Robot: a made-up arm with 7 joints. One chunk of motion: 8 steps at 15 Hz.
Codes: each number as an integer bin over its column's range. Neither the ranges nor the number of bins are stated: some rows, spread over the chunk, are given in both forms.
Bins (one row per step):
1: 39 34 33 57 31 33 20
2: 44 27 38 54 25 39 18
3: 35 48 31 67 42 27 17
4: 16 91 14 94 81 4 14
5: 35 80 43 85 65 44 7
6: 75 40 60 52 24 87 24
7: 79 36 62 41 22 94 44
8: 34 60 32 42 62 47 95
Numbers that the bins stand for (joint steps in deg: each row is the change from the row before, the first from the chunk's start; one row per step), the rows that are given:
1: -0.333 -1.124 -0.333 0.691 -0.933 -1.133 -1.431
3: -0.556 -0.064 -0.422 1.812 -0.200 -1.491 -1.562
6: 1.667 -0.670 0.867 0.130 -1.400 2.085 -1.258
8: -0.611 0.845 -0.378 -0.991 1.133 -0.299 1.826
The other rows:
2: -0.056 -1.655 -0.111 0.355 -1.333 -0.776 -1.518
4: -1.611 3.194 -1.178 4.839 2.400 -2.862 -1.692
5: -0.556 2.361 0.111 3.830 1.333 -0.478 -1.996
7: 1.889 -0.973 0.956 -1.103 -1.533 2.502 -0.389

